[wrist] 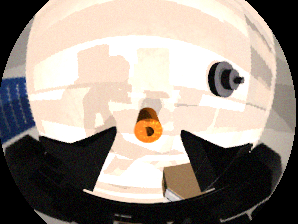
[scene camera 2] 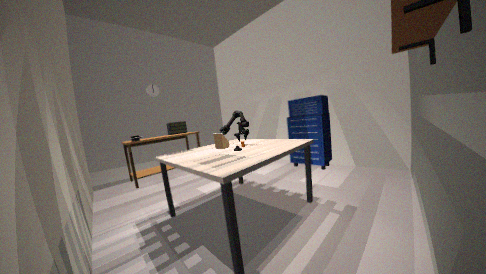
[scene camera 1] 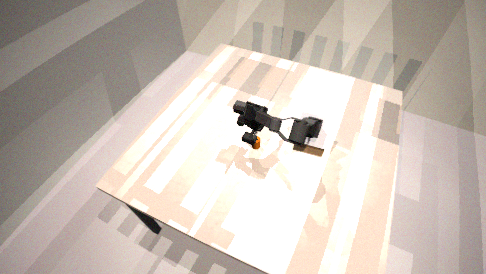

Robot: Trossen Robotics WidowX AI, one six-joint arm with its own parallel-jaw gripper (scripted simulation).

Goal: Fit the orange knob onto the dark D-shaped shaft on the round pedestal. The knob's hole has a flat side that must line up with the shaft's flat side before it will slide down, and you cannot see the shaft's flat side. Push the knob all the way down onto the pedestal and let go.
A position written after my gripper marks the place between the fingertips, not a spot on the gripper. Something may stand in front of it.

My gripper (wrist: 149, 131) is open, with nothing in its grasp. Further things: an orange knob (wrist: 148, 129) and a dark round pedestal (wrist: 223, 80).
